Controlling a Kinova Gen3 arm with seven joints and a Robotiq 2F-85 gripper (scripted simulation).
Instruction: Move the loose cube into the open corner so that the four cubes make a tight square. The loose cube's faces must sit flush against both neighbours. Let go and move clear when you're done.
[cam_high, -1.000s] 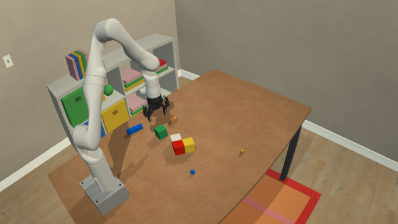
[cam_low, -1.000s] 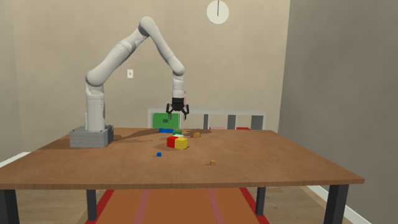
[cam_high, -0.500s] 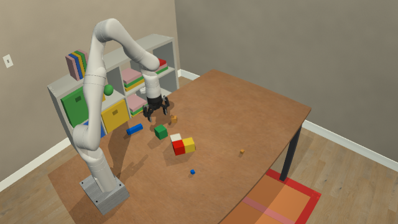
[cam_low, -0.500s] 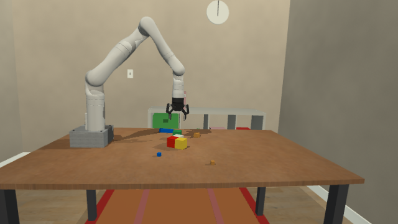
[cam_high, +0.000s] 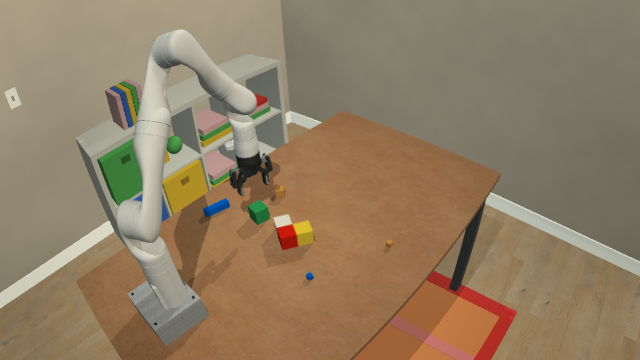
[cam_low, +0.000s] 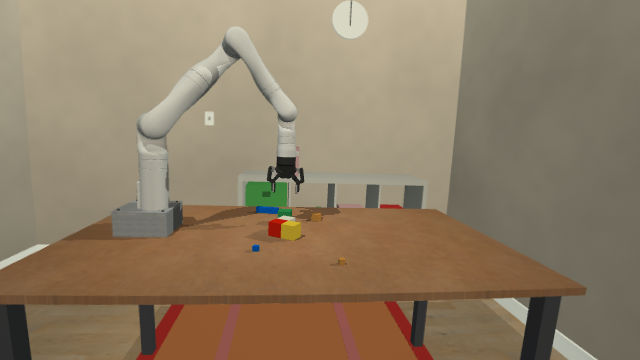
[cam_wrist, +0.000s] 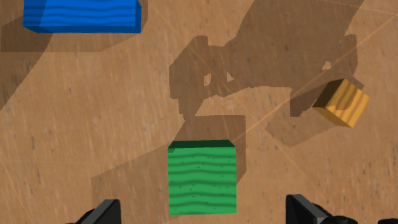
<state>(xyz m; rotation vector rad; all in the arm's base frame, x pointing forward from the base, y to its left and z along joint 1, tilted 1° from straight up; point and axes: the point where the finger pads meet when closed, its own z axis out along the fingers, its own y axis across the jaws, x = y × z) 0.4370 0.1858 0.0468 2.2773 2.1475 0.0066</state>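
Now: the green cube 10 cm below my hand. The rest, counted from my hand: red cube 16 cm to the right, 10 cm below; white cube 2 cm ahead, 12 cm to the right, 10 cm below; small orange block 13 cm ahead, 5 cm to the left, 11 cm below.
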